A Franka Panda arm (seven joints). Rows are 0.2 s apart.
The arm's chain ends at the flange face. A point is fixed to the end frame.
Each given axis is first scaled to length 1.
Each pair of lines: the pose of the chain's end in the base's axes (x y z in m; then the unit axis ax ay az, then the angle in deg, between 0 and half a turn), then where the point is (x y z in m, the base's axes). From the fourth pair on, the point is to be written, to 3 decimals.
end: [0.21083, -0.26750, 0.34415, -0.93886, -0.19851, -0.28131, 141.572]
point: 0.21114 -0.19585 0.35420
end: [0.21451, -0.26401, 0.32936, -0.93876, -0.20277, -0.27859, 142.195]
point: 0.21440 -0.19223 0.33846
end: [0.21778, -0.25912, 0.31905, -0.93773, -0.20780, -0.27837, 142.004]
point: 0.21693 -0.18736 0.32823
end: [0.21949, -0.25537, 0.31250, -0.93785, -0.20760, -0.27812, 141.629]
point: 0.219 -0.184 0.322
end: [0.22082, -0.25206, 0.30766, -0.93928, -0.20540, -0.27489, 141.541]
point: 0.220 -0.180 0.317
